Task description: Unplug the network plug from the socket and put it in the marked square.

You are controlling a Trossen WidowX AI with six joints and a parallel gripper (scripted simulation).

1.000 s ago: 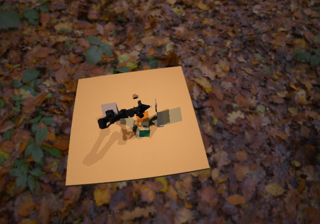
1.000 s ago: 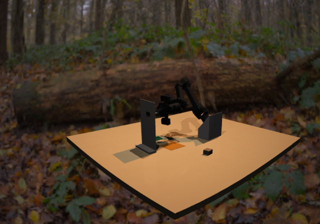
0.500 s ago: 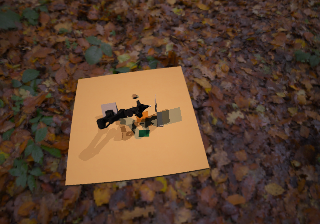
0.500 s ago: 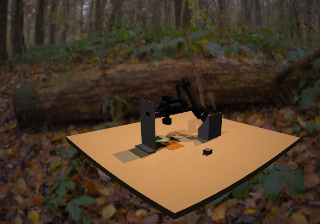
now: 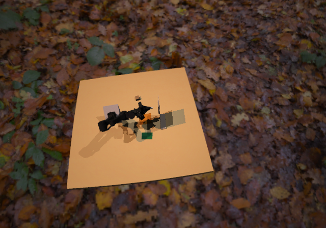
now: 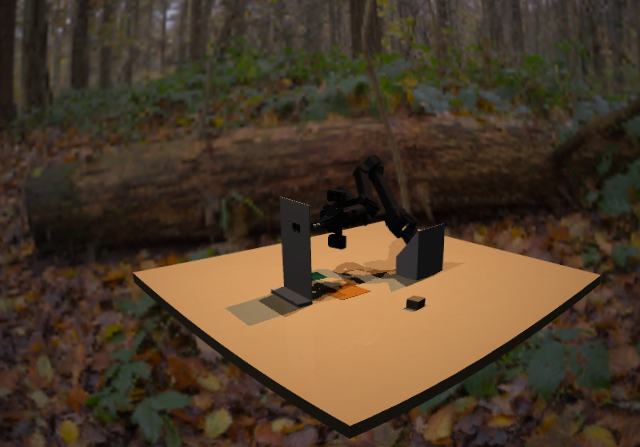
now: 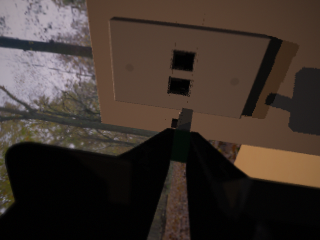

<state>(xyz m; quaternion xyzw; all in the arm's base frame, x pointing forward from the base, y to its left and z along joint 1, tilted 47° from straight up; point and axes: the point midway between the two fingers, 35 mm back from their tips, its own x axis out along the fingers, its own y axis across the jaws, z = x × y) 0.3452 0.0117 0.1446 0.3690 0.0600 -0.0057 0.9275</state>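
My gripper tip is 23 cm above the marked square, 7 cm past it and 4 cm to the right of it. From my gripper tip the other things lie so: upright panel: 9 cm below, 8 cm ahead, 2 cm to the right; network plug: 1 cm ahead; green flat piece: 23 cm below, 15 cm to the right, 8 cm behind.
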